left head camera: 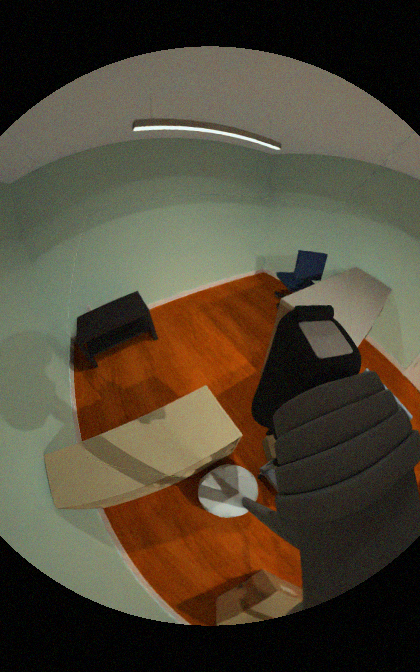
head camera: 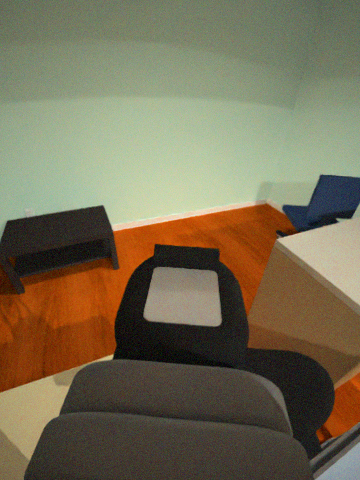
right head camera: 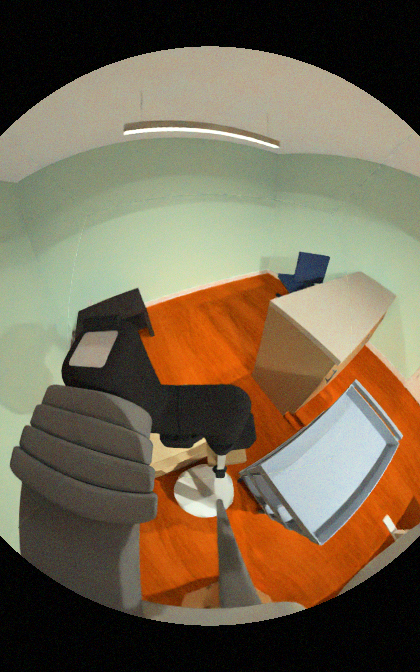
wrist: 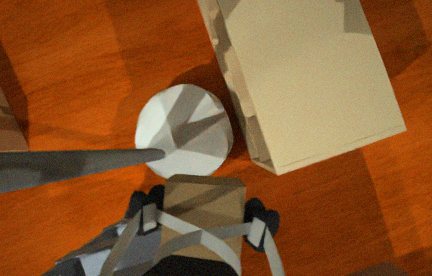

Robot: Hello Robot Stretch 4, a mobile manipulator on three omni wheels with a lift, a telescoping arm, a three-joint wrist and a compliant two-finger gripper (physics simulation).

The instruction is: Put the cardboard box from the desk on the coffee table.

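Pixels of known places: gripper, between the fingertips: (wrist: 206,207); robot's base, origin of its link: (wrist: 188,134).
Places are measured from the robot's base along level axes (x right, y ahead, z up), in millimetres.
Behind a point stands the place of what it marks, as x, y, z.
The cardboard box (wrist: 220,197) {68, 173, 1077} (right head camera: 239,456) (left head camera: 270,446) is a small tan box. In the wrist view it sits between the two dark fingertips of my gripper (wrist: 204,215) {89, 163, 1027}, which is shut on its sides and holds it above the floor. The arm hides most of the box in the left and right head views, and it does not show in the head camera view. The coffee table (head camera: 60,225) {-1161, 1729, 422} (left head camera: 110,314) (right head camera: 125,305) is low and black with a lower shelf. It stands by the far wall at the left, well apart from the gripper.
A beige cabinet (left head camera: 180,425) (wrist: 320,90) {-152, 400, 583} (head camera: 30,400) {-522, 347, 583} stands at the left, beside a white round object (left head camera: 228,505) (wrist: 195,162) {110, 71, 186} (right head camera: 200,507). A white-topped desk (head camera: 332,255) {714, 957, 883} (right head camera: 325,315), a blue chair (head camera: 332,200) {1287, 1973, 738} and a blue-grey tray-like unit (right head camera: 330,455) are at the right.
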